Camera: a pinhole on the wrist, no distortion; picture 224 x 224 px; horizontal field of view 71.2 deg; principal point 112.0 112.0 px. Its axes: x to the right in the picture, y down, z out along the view. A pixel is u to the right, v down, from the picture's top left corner.
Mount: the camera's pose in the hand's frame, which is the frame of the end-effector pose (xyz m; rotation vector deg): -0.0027 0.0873 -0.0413 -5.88 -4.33 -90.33
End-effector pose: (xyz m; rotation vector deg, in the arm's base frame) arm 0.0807 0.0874 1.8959 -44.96 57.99 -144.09
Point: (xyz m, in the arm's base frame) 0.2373 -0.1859 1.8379
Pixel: 35 100
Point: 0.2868 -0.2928 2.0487
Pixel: 100 134
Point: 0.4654 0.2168 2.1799
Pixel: outside the picture
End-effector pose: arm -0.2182 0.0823 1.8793 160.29 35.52 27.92
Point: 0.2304 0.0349 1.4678
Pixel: 130 177
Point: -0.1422 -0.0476 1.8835
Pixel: 32 128
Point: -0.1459 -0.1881 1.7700
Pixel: 28 49
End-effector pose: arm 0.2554 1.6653 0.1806 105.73 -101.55 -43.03
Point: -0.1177 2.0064 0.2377
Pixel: outside the picture
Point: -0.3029 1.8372 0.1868
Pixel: 18 47
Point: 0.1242 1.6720 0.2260
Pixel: 67 95
